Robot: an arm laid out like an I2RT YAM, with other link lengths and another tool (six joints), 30 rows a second.
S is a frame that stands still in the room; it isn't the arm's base.
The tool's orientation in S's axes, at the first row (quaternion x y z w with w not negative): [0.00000, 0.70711, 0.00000, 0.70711]
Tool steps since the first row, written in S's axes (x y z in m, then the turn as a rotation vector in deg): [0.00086, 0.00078, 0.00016, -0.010, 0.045, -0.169]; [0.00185, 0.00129, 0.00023, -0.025, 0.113, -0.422]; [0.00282, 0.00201, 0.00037, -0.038, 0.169, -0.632]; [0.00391, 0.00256, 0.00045, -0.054, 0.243, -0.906]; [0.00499, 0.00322, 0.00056, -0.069, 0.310, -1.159]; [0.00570, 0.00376, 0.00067, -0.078, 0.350, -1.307]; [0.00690, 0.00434, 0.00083, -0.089, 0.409, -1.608]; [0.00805, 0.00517, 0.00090, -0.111, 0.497, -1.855]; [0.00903, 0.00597, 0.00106, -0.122, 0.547, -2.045]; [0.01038, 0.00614, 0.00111, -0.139, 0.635, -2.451]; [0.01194, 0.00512, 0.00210, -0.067, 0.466, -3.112]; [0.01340, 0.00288, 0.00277, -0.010, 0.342, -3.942]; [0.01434, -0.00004, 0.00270, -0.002, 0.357, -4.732]
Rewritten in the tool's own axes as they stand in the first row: [-0.00016, 0.00078, 0.00086, 0.169, 0.045, -0.010]; [-0.00023, 0.00129, 0.00185, 0.422, 0.113, -0.025]; [-0.00037, 0.00201, 0.00282, 0.632, 0.169, -0.038]; [-0.00045, 0.00256, 0.00391, 0.906, 0.243, -0.054]; [-0.00056, 0.00322, 0.00499, 1.159, 0.310, -0.069]; [-0.00067, 0.00376, 0.00570, 1.307, 0.350, -0.078]; [-0.00083, 0.00434, 0.00690, 1.608, 0.409, -0.089]; [-0.00090, 0.00517, 0.00805, 1.855, 0.497, -0.111]; [-0.00106, 0.00597, 0.00903, 2.045, 0.547, -0.122]; [-0.00111, 0.00614, 0.01038, 2.451, 0.635, -0.139]; [-0.00210, 0.00512, 0.01194, 3.112, 0.466, -0.067]; [-0.00277, 0.00288, 0.01340, 3.942, 0.342, -0.010]; [-0.00270, -0.00004, 0.01434, 4.732, 0.357, -0.002]
